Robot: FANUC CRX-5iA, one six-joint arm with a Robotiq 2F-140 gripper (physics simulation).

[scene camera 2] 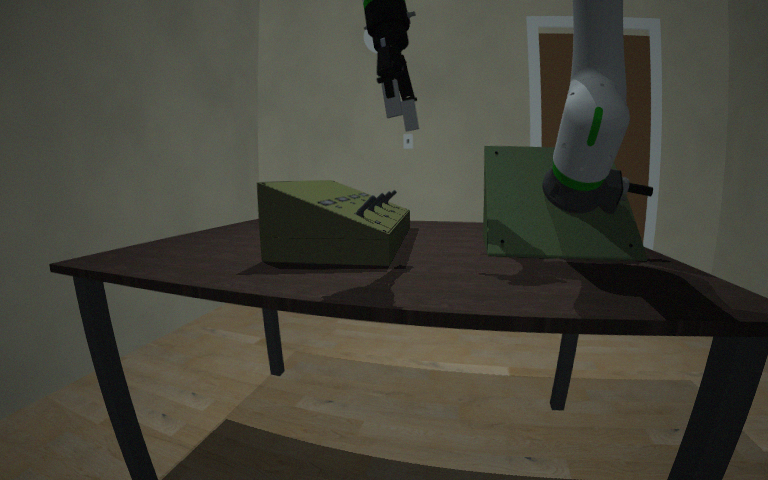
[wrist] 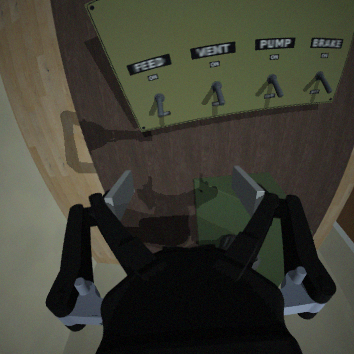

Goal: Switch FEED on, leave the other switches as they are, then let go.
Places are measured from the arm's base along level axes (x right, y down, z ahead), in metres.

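Pixels of known places: gripper, fingertip midpoint: (scene camera 2: 404,123) (wrist: 182,178); arm's base, link origin: (scene camera 2: 572,189).
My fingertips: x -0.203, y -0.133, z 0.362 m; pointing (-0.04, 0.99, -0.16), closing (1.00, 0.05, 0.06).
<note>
Ahead of a thing's pixels: the offset from my fingertips to its top centre. Level surfaces: height alone.
An olive switch panel (scene camera 2: 317,240) (wrist: 175,30) with a sloped face carries four dark levers. The FEED switch {dx -0.050, dy +0.147, dz +0.064 m} (scene camera 2: 367,204) (wrist: 160,104) is nearest the scene camera and leftmost in the wrist view. Beside it are the VENT switch {dx +0.067, dy +0.147, dz +0.092 m} (wrist: 217,93), PUMP switch {dx +0.184, dy +0.147, dz +0.121 m} (wrist: 275,85) and BRAKE switch {dx +0.300, dy +0.147, dz +0.149 m} (wrist: 324,82). All four levers lean alike toward the panel's low edge, on the side away from their ON labels; the small lower labels are partly covered. My gripper (scene camera 2: 401,110) (wrist: 182,178) is open and empty, high above the table, off the panel's low edge, touching nothing.
The panel stands on a dark table {dy +0.274 m} (scene camera 2: 186,254) (wrist: 170,150). A green slanted block (scene camera 2: 515,198) (wrist: 215,210) stands at the right in the scene view, with the robot's white and green arm base (scene camera 2: 589,130) at it. A door (scene camera 2: 549,84) is behind.
</note>
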